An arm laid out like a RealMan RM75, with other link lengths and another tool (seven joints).
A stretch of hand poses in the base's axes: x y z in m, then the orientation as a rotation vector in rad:
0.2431 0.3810 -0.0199 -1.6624 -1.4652 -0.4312
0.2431 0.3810 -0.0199 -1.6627 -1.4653 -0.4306
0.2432 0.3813 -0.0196 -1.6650 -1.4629 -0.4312
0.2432 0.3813 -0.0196 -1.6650 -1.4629 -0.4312
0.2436 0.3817 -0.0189 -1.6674 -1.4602 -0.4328
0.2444 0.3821 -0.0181 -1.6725 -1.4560 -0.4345
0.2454 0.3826 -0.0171 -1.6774 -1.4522 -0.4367
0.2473 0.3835 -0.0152 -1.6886 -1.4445 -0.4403
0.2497 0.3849 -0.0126 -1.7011 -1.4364 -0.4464
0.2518 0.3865 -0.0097 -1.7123 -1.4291 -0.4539
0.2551 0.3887 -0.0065 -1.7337 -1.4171 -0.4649
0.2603 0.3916 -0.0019 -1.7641 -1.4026 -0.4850
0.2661 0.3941 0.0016 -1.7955 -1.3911 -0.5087
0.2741 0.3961 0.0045 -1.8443 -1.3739 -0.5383
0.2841 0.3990 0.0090 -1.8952 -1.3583 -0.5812
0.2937 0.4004 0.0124 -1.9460 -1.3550 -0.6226
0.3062 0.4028 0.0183 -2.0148 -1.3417 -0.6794
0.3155 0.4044 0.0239 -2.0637 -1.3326 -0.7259
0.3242 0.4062 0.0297 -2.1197 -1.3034 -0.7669
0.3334 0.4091 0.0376 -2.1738 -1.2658 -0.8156
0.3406 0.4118 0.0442 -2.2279 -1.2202 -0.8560
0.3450 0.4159 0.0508 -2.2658 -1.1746 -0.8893
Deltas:
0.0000 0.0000 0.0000 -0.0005 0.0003 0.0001
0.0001 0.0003 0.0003 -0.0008 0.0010 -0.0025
0.0001 0.0003 0.0003 -0.0008 0.0010 -0.0025
0.0005 0.0007 0.0010 -0.0006 0.0012 -0.0057
0.0013 0.0011 0.0018 -0.0017 0.0019 -0.0110
0.0023 0.0016 0.0028 -0.0026 0.0020 -0.0163
0.0042 0.0025 0.0047 -0.0056 0.0025 -0.0274
0.0066 0.0039 0.0073 -0.0085 0.0014 -0.0403
0.0087 0.0055 0.0102 -0.0104 -0.0008 -0.0526
0.0120 0.0077 0.0134 -0.0162 -0.0043 -0.0740
0.0172 0.0106 0.0180 -0.0242 -0.0138 -0.1047
0.0230 0.0131 0.0215 -0.0332 -0.0277 -0.1357
0.0310 0.0151 0.0244 -0.0506 -0.0458 -0.1806
0.0410 0.0180 0.0289 -0.0663 -0.0740 -0.2302
0.0506 0.0194 0.0323 -0.0885 -0.1089 -0.2728
0.0631 0.0218 0.0382 -0.1158 -0.1521 -0.3341
0.0724 0.0234 0.0438 -0.1344 -0.1874 -0.3789
0.0811 0.0252 0.0496 -0.1530 -0.2104 -0.4342
0.0903 0.0281 0.0575 -0.1659 -0.2343 -0.4948
0.0975 0.0308 0.0641 -0.1794 -0.2497 -0.5558
0.1019 0.0349 0.0707 -0.1835 -0.2575 -0.6067

